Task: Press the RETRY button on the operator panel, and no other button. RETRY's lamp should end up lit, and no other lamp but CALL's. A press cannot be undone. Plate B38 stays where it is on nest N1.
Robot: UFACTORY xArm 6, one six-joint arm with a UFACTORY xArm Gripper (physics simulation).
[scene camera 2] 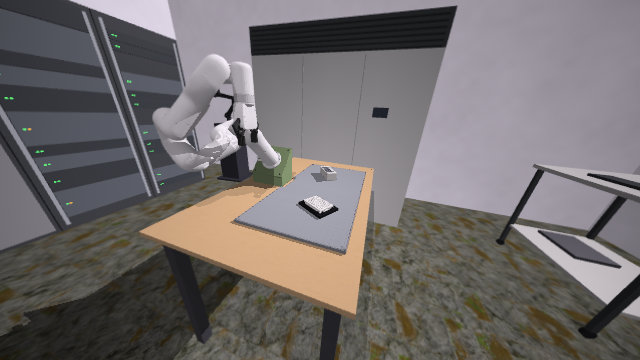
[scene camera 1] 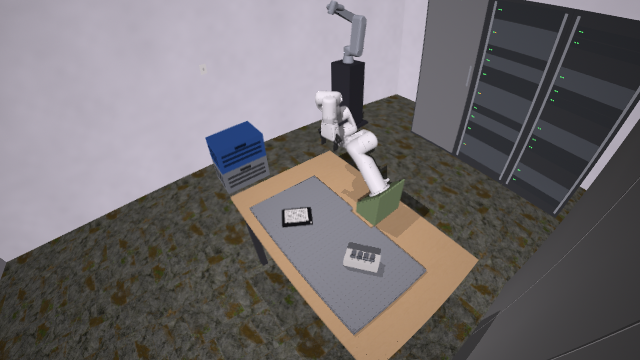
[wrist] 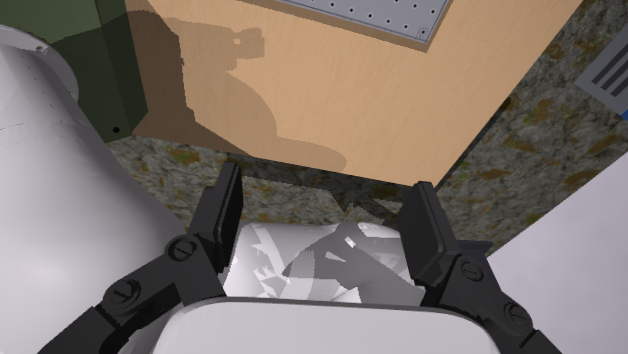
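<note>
The operator panel is a small pale box on the grey perforated board. It has a row of several dark buttons; their labels and lamps are too small to read, so RETRY and CALL cannot be told apart. Plate B38, white and speckled, lies on the black nest N1, near the board's other end from the panel. My gripper is open and empty, high and well away from both. Panel and plate do not show in the wrist view.
The perforated board lies on the wooden table. My arm stands on a green block. Stacked crates stand beyond one table end. Another arm stands on a black pedestal.
</note>
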